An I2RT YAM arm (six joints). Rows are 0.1 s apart.
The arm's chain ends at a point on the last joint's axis. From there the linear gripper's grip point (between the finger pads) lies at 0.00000 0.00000 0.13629 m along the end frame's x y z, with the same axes.
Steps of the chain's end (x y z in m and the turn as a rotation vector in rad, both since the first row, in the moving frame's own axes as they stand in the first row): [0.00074, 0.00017, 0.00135, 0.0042, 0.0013, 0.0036]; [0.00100, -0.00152, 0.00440, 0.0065, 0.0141, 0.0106]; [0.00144, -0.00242, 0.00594, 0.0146, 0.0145, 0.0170]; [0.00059, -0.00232, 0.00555, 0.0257, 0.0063, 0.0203]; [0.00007, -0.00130, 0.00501, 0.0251, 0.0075, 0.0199]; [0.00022, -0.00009, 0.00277, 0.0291, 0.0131, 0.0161]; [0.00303, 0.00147, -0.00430, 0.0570, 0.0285, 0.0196]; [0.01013, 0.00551, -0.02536, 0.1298, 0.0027, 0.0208]
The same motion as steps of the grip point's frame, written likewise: [0.00092, -0.00040, 0.00135, 0.0042, 0.0013, 0.0036]; [0.00293, -0.00240, 0.00438, 0.0065, 0.0141, 0.0106]; [0.00343, -0.00439, 0.00591, 0.0146, 0.0145, 0.0170]; [0.00148, -0.00581, 0.00550, 0.0257, 0.0063, 0.0203]; [0.00113, -0.00471, 0.00496, 0.0251, 0.0075, 0.0199]; [0.00204, -0.00404, 0.00270, 0.0291, 0.0131, 0.0161]; [0.00699, -0.00625, -0.00458, 0.0570, 0.0285, 0.0196]; [0.01068, -0.01213, -0.02651, 0.1298, 0.0027, 0.0208]
